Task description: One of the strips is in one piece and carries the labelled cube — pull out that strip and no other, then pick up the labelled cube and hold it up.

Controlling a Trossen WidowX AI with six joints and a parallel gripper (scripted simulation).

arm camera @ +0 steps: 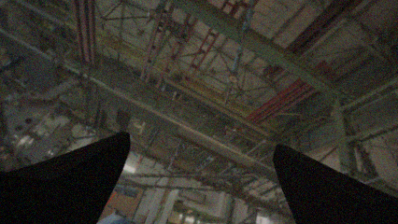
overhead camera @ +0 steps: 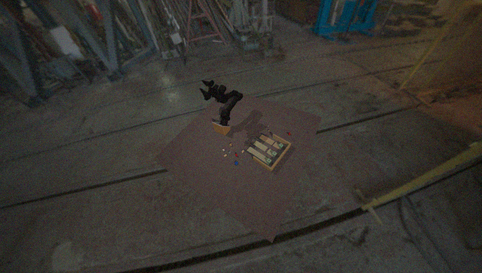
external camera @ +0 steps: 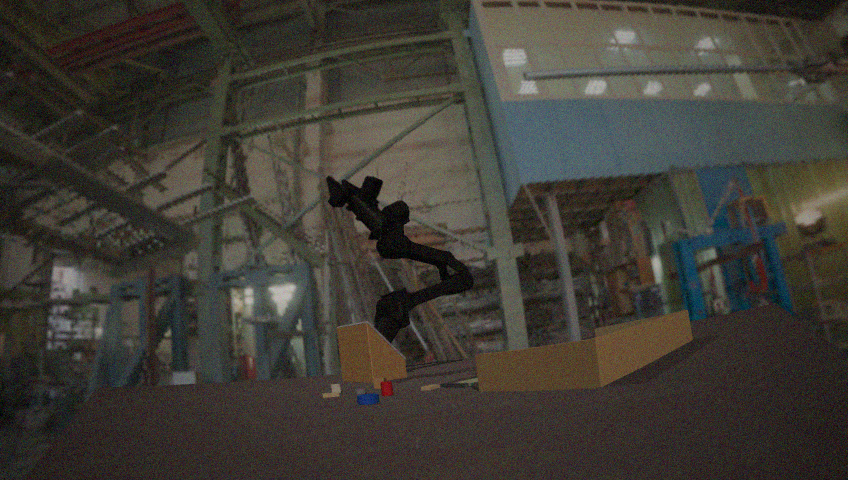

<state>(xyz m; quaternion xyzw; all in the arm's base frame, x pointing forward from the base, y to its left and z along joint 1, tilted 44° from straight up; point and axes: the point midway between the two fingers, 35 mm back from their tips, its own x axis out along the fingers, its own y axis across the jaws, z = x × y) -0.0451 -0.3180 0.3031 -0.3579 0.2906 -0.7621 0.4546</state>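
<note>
My gripper tip is 550 mm above the pale plain strip, 520 mm short of it and 70 mm to the right of it. Also, from my gripper tip: blue piece (550 mm below, 440 mm ahead, 200 mm to the right); cream piece (550 mm below, 250 mm ahead, 160 mm to the right).
</note>
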